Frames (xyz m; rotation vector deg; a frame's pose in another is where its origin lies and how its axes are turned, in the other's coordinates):
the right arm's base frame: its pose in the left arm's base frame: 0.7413 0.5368 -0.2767 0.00 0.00 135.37
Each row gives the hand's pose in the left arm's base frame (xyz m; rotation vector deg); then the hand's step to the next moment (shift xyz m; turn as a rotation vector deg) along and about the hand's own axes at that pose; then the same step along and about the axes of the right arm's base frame.
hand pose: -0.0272 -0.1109 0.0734 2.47 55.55 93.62
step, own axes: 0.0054 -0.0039 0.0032 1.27 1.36 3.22
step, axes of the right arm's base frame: 0.0022 -0.0065 -0.0027 1.92 -2.15 2.35
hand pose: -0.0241 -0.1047 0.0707 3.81 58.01 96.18
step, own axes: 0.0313 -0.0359 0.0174 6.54 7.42 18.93
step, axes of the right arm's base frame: 0.0078 -0.0430 -0.0257 10.22 -12.66 13.83
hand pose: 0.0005 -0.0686 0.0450 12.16 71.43 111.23
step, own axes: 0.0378 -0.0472 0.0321 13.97 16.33 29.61
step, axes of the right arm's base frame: 0.0285 -0.0528 -0.0329 20.74 -17.50 24.54
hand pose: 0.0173 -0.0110 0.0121 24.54 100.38 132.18
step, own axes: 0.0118 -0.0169 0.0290 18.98 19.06 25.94
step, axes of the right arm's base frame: 0.0250 -0.0241 -0.0078 23.34 -11.64 26.76
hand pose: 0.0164 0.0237 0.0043 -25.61 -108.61 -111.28
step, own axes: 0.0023 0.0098 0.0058 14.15 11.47 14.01
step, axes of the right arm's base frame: 0.0021 -0.0057 0.0099 14.47 -4.14 17.37
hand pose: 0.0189 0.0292 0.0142 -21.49 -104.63 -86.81
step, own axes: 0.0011 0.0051 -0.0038 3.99 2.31 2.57
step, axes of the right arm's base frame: -0.0044 -0.0009 0.0046 3.08 0.01 4.29
